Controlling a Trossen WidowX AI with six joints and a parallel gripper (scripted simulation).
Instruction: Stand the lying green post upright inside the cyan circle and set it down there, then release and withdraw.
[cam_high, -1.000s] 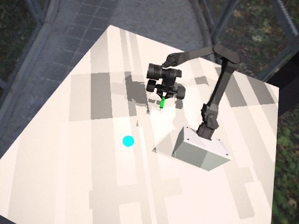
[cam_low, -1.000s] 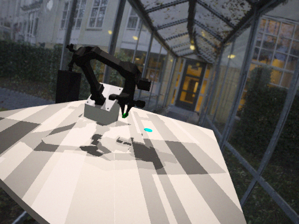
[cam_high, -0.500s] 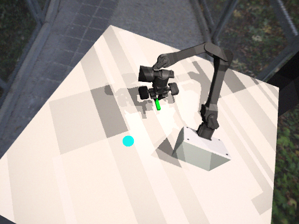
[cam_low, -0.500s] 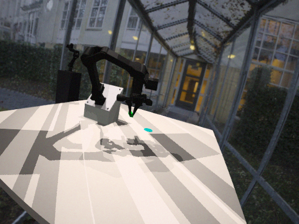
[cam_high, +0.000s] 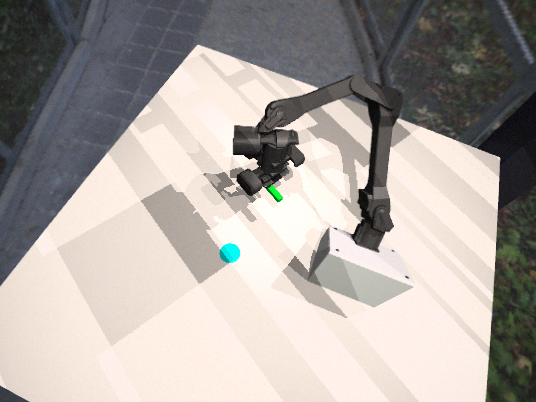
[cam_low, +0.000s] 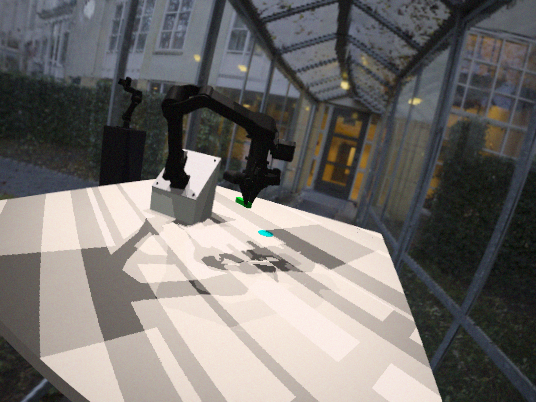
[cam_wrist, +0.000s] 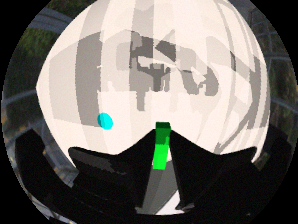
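My gripper tip is now 2 cm past the green post and 1 cm to the right of it. Also, from my gripper tip: cyan circle (17 cm to the left, 14 cm below, 5 cm ahead).
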